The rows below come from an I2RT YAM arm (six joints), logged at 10 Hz.
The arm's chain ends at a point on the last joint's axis. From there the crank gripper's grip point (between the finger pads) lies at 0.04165 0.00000 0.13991 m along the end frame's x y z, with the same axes.
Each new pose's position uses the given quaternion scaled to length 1; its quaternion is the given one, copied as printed.
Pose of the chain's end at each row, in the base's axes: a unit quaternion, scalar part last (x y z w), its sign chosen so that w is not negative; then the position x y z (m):
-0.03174, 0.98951, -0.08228, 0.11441, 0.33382, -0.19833, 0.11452
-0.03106, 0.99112, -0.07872, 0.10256, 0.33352, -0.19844, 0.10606
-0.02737, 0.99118, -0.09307, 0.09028, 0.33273, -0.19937, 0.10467
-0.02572, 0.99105, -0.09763, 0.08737, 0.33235, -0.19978, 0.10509
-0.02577, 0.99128, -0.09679, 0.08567, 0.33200, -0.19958, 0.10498
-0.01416, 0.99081, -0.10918, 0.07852, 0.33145, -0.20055, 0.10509
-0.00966, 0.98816, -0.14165, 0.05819, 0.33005, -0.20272, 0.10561
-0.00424, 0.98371, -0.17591, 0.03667, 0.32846, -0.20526, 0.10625
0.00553, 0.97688, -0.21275, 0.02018, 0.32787, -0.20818, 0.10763
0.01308, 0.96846, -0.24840, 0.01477, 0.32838, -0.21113, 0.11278
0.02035, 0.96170, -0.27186, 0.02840, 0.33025, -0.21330, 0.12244
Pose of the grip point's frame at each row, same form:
-0.03174, 0.98951, -0.08228, 0.11441, 0.32575, -0.22350, -0.02905
-0.03106, 0.99112, -0.07872, 0.10256, 0.32195, -0.22262, -0.03744
-0.02737, 0.99118, -0.09307, 0.09028, 0.31757, -0.22745, -0.03778
-0.02572, 0.99105, -0.09763, 0.08737, 0.31632, -0.22906, -0.03702
-0.02577, 0.99128, -0.09679, 0.08567, 0.31548, -0.22863, -0.03712
-0.01416, 0.99081, -0.10918, 0.07852, 0.31253, -0.23239, -0.03611
-0.00966, 0.98816, -0.14165, 0.05819, 0.30516, -0.24321, -0.03241
-0.00424, 0.98371, -0.17591, 0.03667, 0.29723, -0.25452, -0.02757
0.00553, 0.97688, -0.21275, 0.02018, 0.29144, -0.26627, -0.02124
0.01308, 0.96846, -0.24840, 0.01477, 0.28986, -0.27775, -0.01127
0.02035, 0.96170, -0.27186, 0.02840, 0.29480, -0.28563, 0.00070

